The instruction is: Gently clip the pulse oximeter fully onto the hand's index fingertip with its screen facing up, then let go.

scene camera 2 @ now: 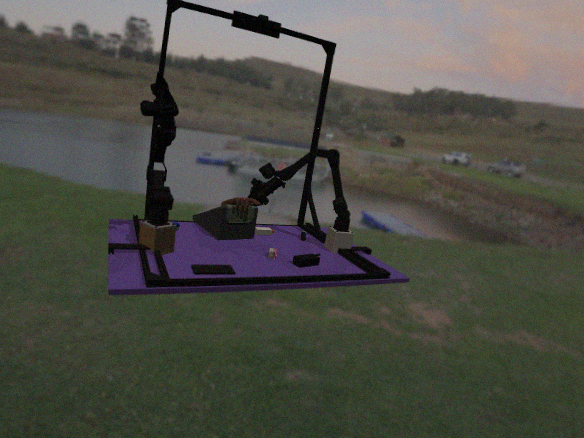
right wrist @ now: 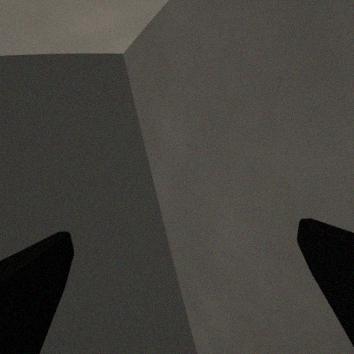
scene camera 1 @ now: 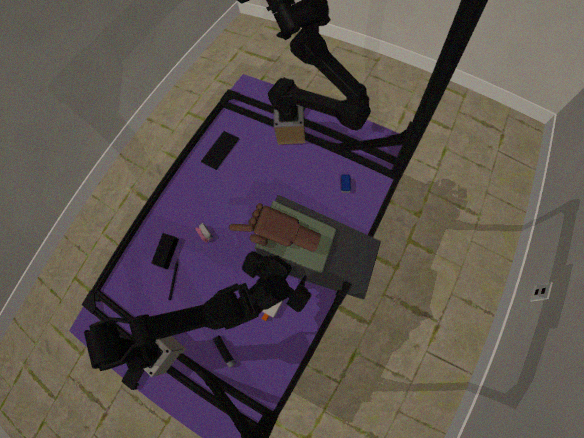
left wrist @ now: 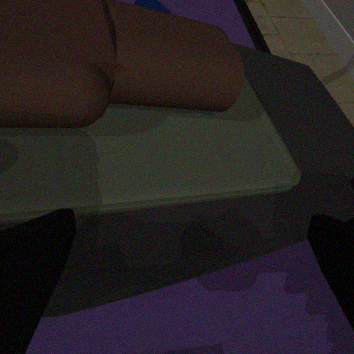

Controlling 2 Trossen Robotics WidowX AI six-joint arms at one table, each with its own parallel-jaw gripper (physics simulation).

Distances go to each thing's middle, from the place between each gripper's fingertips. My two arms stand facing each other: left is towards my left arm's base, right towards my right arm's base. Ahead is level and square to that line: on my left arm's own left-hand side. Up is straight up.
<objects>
I see the pad (scene camera 1: 316, 261) 29 cm behind my right hand, 43 cm to the left of it and 52 cm below it. Round my right hand: dark grey block (scene camera 1: 352, 256): 35 cm behind, 42 cm to the left, 61 cm below.
Now: left hand 8 cm to the left of the pad, 3 cm short of it and 2 cm above it. From my left hand the other things lie so: dark grey block: 10 cm below, 9 cm to the right, 4 cm behind.
</objects>
